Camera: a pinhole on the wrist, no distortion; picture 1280 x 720 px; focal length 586.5 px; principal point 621.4 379.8 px. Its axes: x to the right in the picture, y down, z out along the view. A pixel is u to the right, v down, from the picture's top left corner.
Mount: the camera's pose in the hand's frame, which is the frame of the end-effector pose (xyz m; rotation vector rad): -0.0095 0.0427 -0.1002 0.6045 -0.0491 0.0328
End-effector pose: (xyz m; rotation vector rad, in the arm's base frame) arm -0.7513 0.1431 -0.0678 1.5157 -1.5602 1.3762
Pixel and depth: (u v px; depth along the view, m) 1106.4 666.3 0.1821
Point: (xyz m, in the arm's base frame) -0.7643 -0.0065 0.0118
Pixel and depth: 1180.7 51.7 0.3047
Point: -0.5387 0.0209 0.2360
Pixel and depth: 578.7 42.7 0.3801
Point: -0.3866 0.1378 -0.0332
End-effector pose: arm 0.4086 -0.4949 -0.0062 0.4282 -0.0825 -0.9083
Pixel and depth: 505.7 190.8 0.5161
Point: -0.0130 -0.6814 0.0582
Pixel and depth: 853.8 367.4 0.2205
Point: 0.3677 -0.6220 0.0286
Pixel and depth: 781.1 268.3 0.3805
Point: 0.2435 -0.7417 0.0553
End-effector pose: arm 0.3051 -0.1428 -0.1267 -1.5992 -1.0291 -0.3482
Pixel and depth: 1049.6 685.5 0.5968
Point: 0.3274 0.5568 -0.0160
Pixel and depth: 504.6 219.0 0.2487
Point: 0.1303 -0.1185 -0.0915
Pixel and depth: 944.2 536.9 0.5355
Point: 0.2173 0.3591 0.0078
